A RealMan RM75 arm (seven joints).
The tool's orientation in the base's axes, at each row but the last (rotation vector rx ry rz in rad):
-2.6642, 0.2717, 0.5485
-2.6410, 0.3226, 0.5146
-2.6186, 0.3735, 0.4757
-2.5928, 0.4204, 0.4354
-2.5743, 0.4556, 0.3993
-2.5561, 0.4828, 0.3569
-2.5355, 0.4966, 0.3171
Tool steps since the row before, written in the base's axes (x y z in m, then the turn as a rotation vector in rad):
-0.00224, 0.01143, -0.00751, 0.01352, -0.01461, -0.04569
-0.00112, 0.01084, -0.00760, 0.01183, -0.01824, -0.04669
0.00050, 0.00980, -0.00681, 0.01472, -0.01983, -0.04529
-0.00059, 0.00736, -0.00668, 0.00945, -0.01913, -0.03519
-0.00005, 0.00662, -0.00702, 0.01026, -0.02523, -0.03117
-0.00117, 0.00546, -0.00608, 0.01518, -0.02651, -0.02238
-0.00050, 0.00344, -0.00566, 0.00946, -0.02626, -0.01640
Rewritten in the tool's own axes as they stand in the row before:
-0.00013, -0.00706, 0.01192, 0.03271, 0.02547, 0.02767
0.00051, -0.00644, 0.01161, 0.03210, 0.02954, 0.02738
0.00134, -0.00602, 0.01023, 0.03445, 0.02941, 0.02468
0.00038, -0.00330, 0.00939, 0.02578, 0.02670, 0.01778
0.00086, -0.00252, 0.00928, 0.02655, 0.02974, 0.01113
-0.00046, -0.00130, 0.00814, 0.02836, 0.02499, 0.00234
0.00038, 0.00007, 0.00663, 0.02121, 0.02439, -0.00179

